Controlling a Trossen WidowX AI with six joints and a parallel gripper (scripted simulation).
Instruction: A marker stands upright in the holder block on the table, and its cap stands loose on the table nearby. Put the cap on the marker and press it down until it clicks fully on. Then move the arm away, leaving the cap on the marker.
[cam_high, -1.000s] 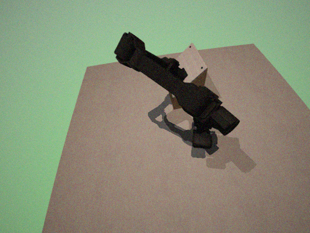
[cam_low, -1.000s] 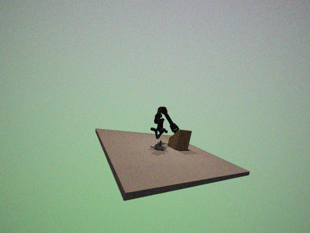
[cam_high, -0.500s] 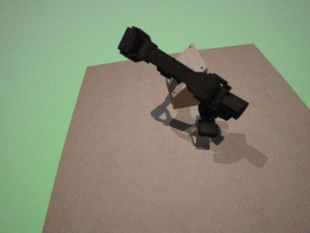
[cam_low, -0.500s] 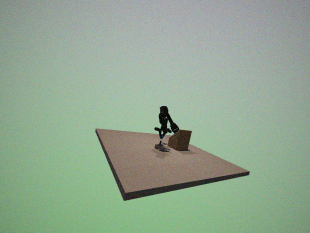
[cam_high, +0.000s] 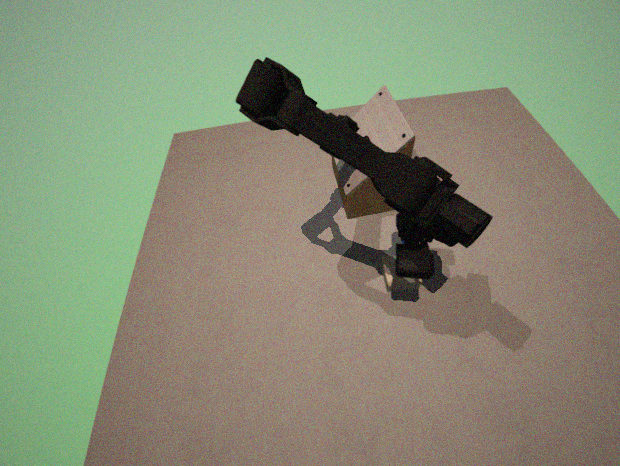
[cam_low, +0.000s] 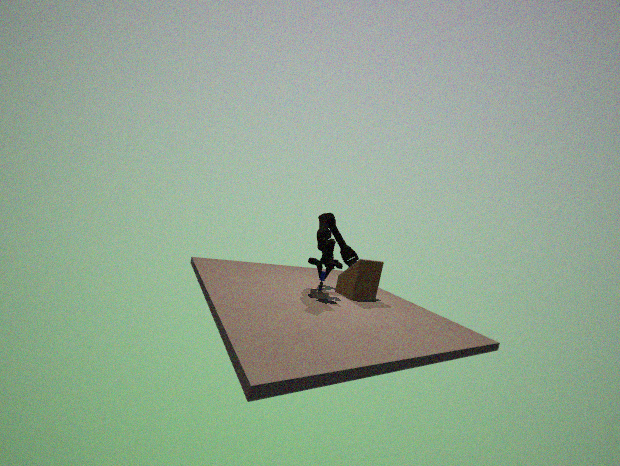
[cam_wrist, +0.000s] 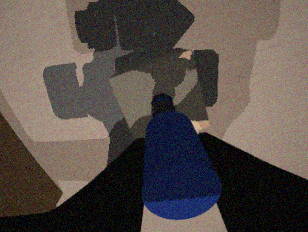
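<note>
My gripper tip is 9 cm above the holder block. From my gripper tip the other things lie so: blue marker cap 1 cm above.
</note>
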